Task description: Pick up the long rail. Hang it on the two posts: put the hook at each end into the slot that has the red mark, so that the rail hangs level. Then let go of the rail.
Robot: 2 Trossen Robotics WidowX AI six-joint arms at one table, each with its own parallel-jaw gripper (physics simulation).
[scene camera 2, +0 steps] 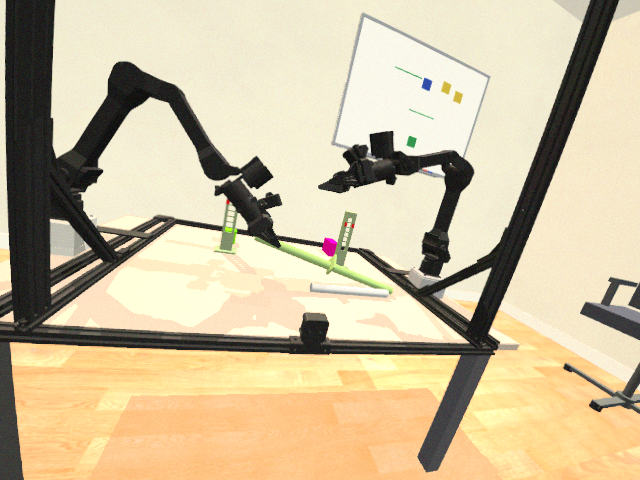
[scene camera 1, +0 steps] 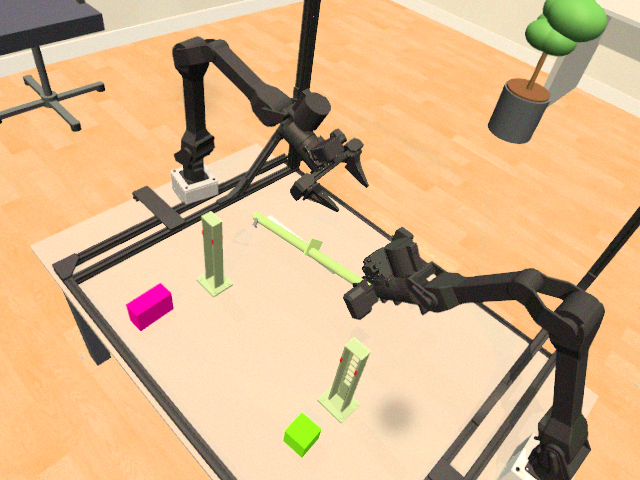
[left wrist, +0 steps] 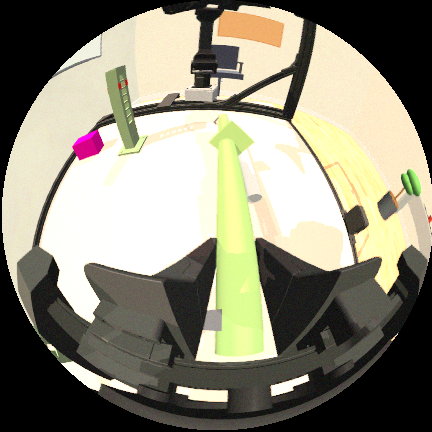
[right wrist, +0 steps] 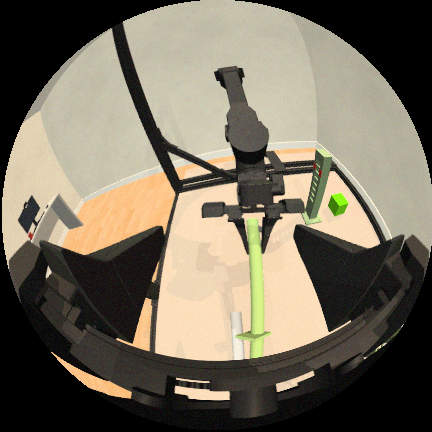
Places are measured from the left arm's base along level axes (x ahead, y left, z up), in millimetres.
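Where they show: left gripper, fingertip midpoint: [scene camera 2: 279,246] [scene camera 1: 357,282] [left wrist: 235,243] [right wrist: 254,253]; right gripper, fingertip midpoint: [scene camera 2: 323,184] [scene camera 1: 353,198] [right wrist: 231,231]; left arm's base at its link origin: [scene camera 2: 62,216] [scene camera 1: 545,468]; right arm's base at its link origin: [scene camera 2: 429,273] [scene camera 1: 194,175] [left wrist: 201,86].
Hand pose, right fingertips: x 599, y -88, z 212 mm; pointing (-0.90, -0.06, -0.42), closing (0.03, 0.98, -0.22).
Things, the pixels of their top centre, and the offset from my right fingertips.
- white cylinder at its top centre: [left wrist: 241,143] [right wrist: 237,360] [scene camera 1: 301,240] [scene camera 2: 352,287] 146 mm ahead, 32 mm right, 266 mm down
- magenta block at its top centre: [scene camera 1: 149,298] [left wrist: 83,137] [scene camera 2: 332,240] 223 mm ahead, 382 mm left, 232 mm down
- bright green cube at its top centre: [scene camera 1: 303,430] [right wrist: 339,198] 216 mm back, 345 mm left, 242 mm down
The long light-green rail [scene camera 1: 284,234] [scene camera 2: 305,256] [left wrist: 235,215] [right wrist: 256,280] has a square plate at its middle and small grey end hooks. My left gripper [scene camera 2: 278,244] [left wrist: 235,243] [right wrist: 254,253] is shut on the rail near one end. That end is raised; the far end slopes down close to the table. In scene camera 1 the left fingertips are hidden. My right gripper [scene camera 1: 353,197] [scene camera 2: 325,187] is open and empty, high above the rail's far half. One post [scene camera 1: 219,258] [scene camera 2: 341,253] [left wrist: 120,110] and another post [scene camera 1: 360,369] [scene camera 2: 225,237] [right wrist: 320,190] stand upright with red marks near their tops.
A white cylinder [scene camera 2: 348,289] [left wrist: 251,182] [right wrist: 237,335] lies on the table beside the rail's far half. A magenta block [scene camera 1: 149,305] [scene camera 2: 329,246] [left wrist: 88,145] and a bright green cube [scene camera 1: 302,434] [right wrist: 338,204] lie beyond the posts. A dark frame [scene camera 2: 232,342] edges the table.
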